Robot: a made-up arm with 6 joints.
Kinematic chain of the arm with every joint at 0, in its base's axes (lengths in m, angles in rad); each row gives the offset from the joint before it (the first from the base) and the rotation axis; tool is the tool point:
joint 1: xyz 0 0 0.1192 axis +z
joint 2: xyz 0 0 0 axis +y
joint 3: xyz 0 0 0.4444 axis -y
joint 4: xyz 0 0 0 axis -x
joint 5: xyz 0.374 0 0 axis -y
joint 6: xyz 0 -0.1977 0 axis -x
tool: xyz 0 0 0
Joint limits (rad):
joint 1: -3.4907..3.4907
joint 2: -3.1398..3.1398
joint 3: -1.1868..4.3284
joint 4: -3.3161..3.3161
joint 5: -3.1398..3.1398
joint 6: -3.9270..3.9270
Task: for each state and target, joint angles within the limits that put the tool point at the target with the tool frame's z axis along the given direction. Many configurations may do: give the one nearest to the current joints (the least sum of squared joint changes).
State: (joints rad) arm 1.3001 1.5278 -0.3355 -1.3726 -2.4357 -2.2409
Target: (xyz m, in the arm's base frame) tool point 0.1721 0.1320 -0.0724 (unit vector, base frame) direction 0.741 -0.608 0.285
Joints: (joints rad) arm 1.1600 1.2312 -0.5124 -1.0104 -2.7772 -2.2937
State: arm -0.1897 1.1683 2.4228 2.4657 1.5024 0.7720
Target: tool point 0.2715 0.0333 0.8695 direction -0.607 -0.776 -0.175
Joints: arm -0.6857 0.5502 2.2313 3.1306 1.6198 1.3935
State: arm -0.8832 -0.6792 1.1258 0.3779 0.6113 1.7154
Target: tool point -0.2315 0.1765 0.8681 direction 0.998 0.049 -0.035
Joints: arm -1.3862 -0.5693 0.8545 0.1605 0.6098 1.5449
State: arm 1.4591 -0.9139 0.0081 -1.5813 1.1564 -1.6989
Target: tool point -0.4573 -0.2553 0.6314 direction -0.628 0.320 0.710
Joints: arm 0.7788 -1.2966 0.8266 -2.3541 1.1250 -2.4960
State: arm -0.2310 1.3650 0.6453 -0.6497 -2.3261 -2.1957
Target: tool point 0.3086 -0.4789 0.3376 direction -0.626 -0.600 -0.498
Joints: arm -0.6925 0.4673 0.2447 -0.5200 -2.3086 -1.5524
